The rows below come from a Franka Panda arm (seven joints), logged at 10 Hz.
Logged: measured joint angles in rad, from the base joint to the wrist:
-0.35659 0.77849 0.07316 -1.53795 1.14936 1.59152 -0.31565
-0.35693 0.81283 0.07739 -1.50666 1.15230 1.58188 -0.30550
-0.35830 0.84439 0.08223 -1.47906 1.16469 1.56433 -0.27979
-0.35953 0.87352 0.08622 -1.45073 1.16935 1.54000 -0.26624
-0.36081 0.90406 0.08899 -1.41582 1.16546 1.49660 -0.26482
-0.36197 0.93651 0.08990 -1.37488 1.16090 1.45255 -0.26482
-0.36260 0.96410 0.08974 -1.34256 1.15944 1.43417 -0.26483
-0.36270 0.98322 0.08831 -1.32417 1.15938 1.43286 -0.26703
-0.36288 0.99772 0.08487 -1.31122 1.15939 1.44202 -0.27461
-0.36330 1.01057 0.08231 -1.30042 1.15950 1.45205 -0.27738
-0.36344 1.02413 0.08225 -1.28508 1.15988 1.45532 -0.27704
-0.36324 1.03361 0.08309 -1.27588 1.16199 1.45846 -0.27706
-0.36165 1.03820 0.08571 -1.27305 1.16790 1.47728 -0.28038
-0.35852 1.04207 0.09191 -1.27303 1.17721 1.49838 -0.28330
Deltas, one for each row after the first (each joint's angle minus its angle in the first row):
-0.00034 0.03434 0.00423 0.03129 0.00294 -0.00964 0.01015
-0.00171 0.06590 0.00907 0.05889 0.01533 -0.02719 0.03586
-0.00294 0.09503 0.01306 0.08722 0.01999 -0.05152 0.04941
-0.00422 0.12557 0.01583 0.12213 0.01610 -0.09492 0.05083
-0.00538 0.15802 0.01674 0.16307 0.01154 -0.13897 0.05083
-0.00601 0.18561 0.01658 0.19539 0.01008 -0.15735 0.05082
-0.00611 0.20473 0.01515 0.21378 0.01002 -0.15866 0.04862
-0.00629 0.21923 0.01171 0.22673 0.01003 -0.14950 0.04104
-0.00671 0.23208 0.00915 0.23753 0.01014 -0.13947 0.03827
-0.00685 0.24564 0.00909 0.25287 0.01052 -0.13620 0.03861
-0.00665 0.25512 0.00993 0.26207 0.01263 -0.13306 0.03859
-0.00506 0.25971 0.01255 0.26490 0.01854 -0.11424 0.03527
-0.00193 0.26358 0.01875 0.26492 0.02785 -0.09314 0.03235

